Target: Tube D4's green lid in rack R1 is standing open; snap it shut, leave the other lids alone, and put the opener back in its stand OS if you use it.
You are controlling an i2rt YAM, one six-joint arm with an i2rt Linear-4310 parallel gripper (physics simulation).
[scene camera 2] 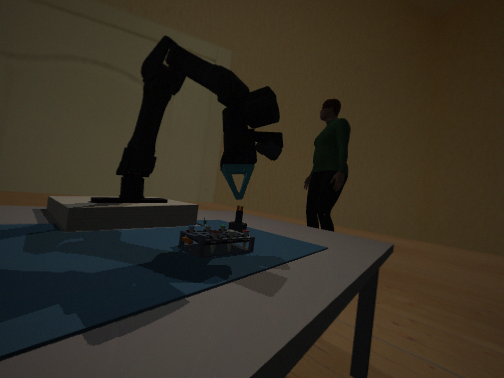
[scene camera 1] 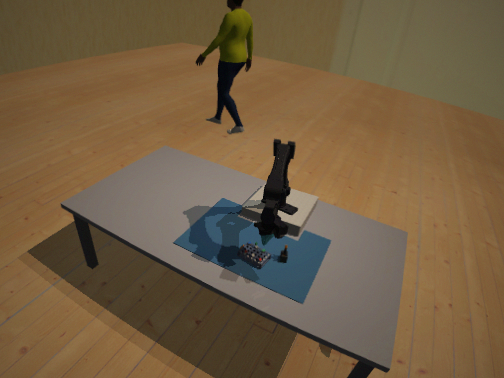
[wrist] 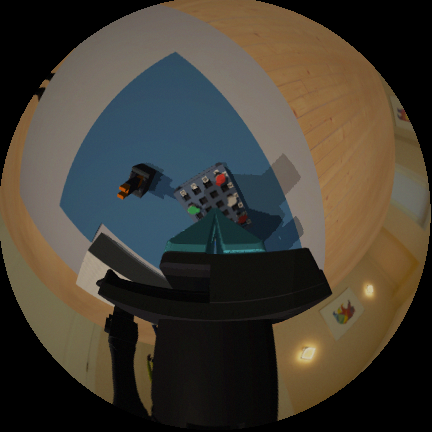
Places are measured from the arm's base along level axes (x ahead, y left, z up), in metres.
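Where they show: gripper, between the fingertips: (scene camera 2: 239, 199) (scene camera 1: 263, 245) (wrist: 214, 212); arm's base, origin of its link: (scene camera 2: 131, 201) (scene camera 1: 279, 205).
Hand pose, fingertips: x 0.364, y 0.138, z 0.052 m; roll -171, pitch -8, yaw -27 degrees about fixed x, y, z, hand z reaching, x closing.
Each offset is from my fingertips to the top centre of the thing. Level surfaces: height alone.
Rack R1 {0.003 m back, 0.044 m right, 0.047 m down} (scene camera 1: 258, 265) (scene camera 2: 202, 247) (wrist: 197, 178) stands on the blue mat with several tubes and coloured lids. In scene camera 2 a thin green lid {0.036 m back, 0.056 m right, 0.052 m down} (scene camera 2: 204, 220) stands upright above the rack's far side; another green lid {0.027 m back, 0.016 m right, 0.063 m down} (scene camera 2: 223, 227) sits lower. In the wrist view one green lid {0.033 m back, 0.012 m right, 0.063 m down} (wrist: 193, 210) shows near the rack's left corner; the fingers hide part of the rack. Its tube label is not readable. The opener {0.084 m back, 0.070 m left, 0.020 m down} (scene camera 1: 285, 248) (scene camera 2: 239, 212) (wrist: 128, 188), dark with orange tips, is upright in stand OS {0.084 m back, 0.070 m left, 0.065 m down} (scene camera 1: 283, 259) (scene camera 2: 238, 226) (wrist: 145, 172). My gripper (scene camera 1: 265, 242) (scene camera 2: 239, 198) (wrist: 214, 212) is shut and empty, above the rack's level.
The blue mat {0.105 m down} (scene camera 1: 295, 285) (scene camera 2: 295, 246) (wrist: 165, 100) lies on the grey table {0.108 m down} (scene camera 1: 125, 185) (scene camera 2: 280, 305) (wrist: 45, 150). The arm's pale base block (scene camera 1: 305, 210) (scene camera 2: 130, 217) (wrist: 90, 270) stands behind the rack. People stand away from the table.
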